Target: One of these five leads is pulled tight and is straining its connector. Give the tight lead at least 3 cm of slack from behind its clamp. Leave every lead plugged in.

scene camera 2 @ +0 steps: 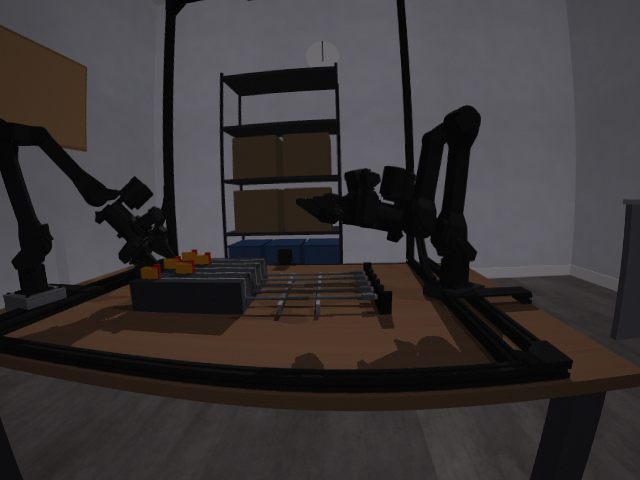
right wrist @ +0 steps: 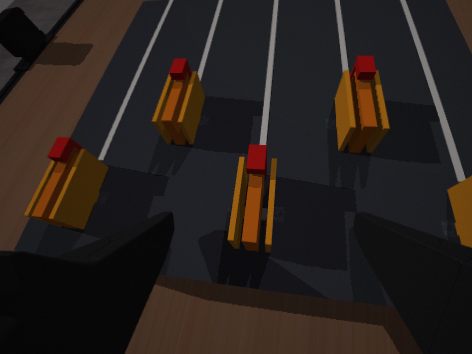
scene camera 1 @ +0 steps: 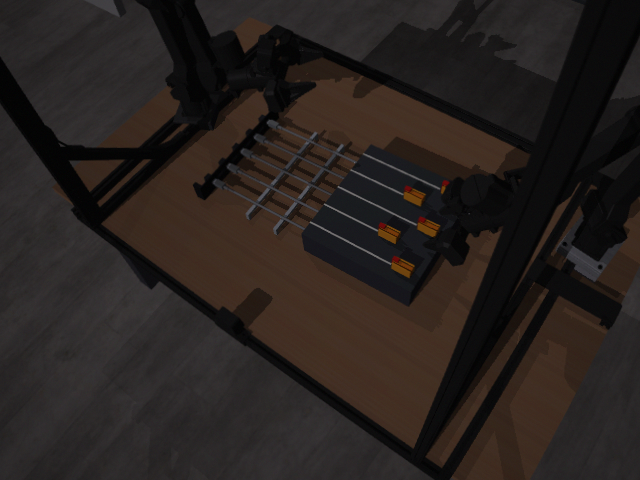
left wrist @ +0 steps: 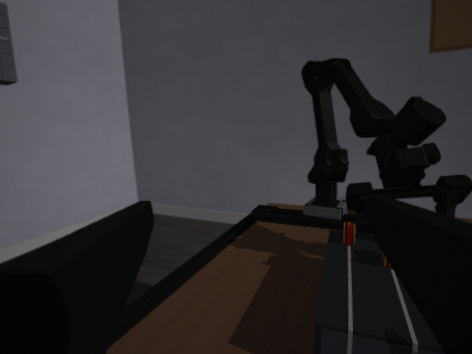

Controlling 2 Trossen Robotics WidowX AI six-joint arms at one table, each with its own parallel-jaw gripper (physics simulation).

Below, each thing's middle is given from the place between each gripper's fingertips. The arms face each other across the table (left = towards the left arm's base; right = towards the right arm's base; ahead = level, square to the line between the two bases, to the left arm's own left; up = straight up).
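Scene:
Orange connector (right wrist: 252,214): 150 mm below my left hand, 180 mm behind it and 330 mm to the right of it.
From my right hand, the orange connector is 10 mm to the left.

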